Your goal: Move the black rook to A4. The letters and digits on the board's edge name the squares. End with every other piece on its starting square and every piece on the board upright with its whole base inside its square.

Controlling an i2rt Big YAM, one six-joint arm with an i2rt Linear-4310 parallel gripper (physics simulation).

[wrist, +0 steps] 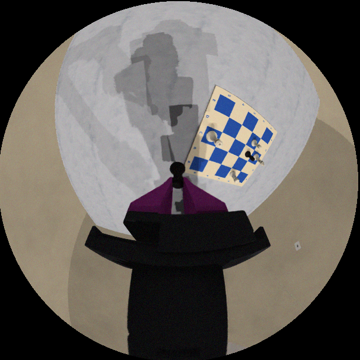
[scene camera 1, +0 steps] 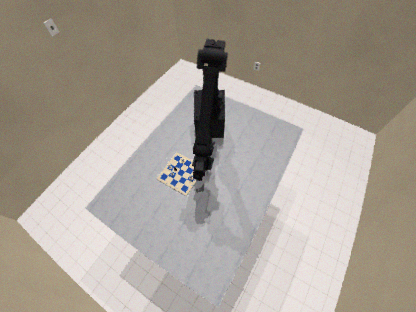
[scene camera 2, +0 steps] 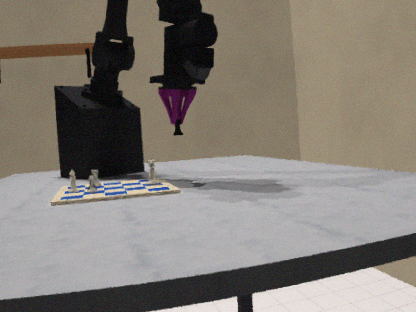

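Seen in the pictures: gripper, between the fingertips: point(scene camera 2: 176, 124); arm's base, origin of its link: point(scene camera 1: 213, 103) point(scene camera 2: 102, 95).
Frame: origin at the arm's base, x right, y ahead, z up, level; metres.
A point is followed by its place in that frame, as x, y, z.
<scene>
My gripper point(scene camera 1: 199, 175) @(-0.180, 0.353, -0.111) point(scene camera 2: 177, 121) @(-0.180, 0.353, -0.111) point(wrist: 177, 181) has purple fingers shut on a black piece point(scene camera 2: 178, 130) @(-0.182, 0.362, -0.124) point(wrist: 177, 169), taken to be the rook; its top is hidden between the fingers. The piece hangs upright, base down, high above the table. The blue and cream board point(scene camera 1: 162, 178) @(0.028, 0.507, -0.228) point(scene camera 2: 67, 201) @(0.029, 0.527, -0.230) point(wrist: 216, 90) lies to the right of the fingers in the wrist view, with its A5 corner nearest. Square A4, cream, shows bare. A tall white piece point(scene camera 2: 152, 172) @(-0.119, 0.408, -0.204) point(wrist: 213, 136) stands on C5. Another black piece point(wrist: 249, 155) stands around C2.
White pieces also stand around D2 point(wrist: 256, 143), C1 point(wrist: 258, 159) and A2 point(wrist: 234, 175). The arm's black base point(scene camera 1: 216, 122) @(-0.069, 0.063, -0.072) point(scene camera 2: 100, 137) @(0.003, 0.113, -0.125) stands behind the board on the grey table point(scene camera 1: 150, 225) @(-0.104, 0.761, -0.234) point(scene camera 2: 225, 220) @(-0.183, 0.745, -0.234).
</scene>
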